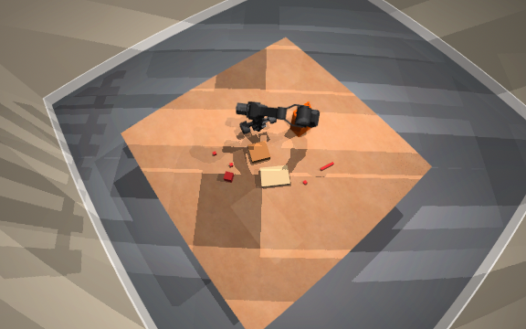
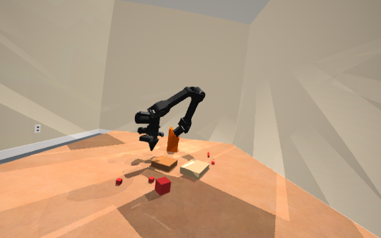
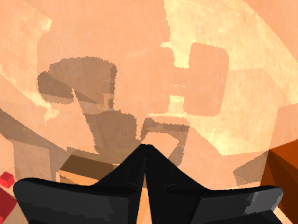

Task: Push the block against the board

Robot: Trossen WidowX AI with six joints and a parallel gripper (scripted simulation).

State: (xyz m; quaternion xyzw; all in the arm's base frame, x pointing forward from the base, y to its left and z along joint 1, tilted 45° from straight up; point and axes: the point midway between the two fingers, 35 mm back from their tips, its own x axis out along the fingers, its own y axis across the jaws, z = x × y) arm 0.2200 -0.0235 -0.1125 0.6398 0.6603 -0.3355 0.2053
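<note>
Right now my gripper tip is 6 cm short of the brown square block, 10 cm to the right of it and 3 cm above it. Also, from my gripper tip: red stick 21 cm behind, 36 cm to the left, 4 cm below; then cream board 6 cm ahead, 26 cm to the left, 3 cm below.
</note>
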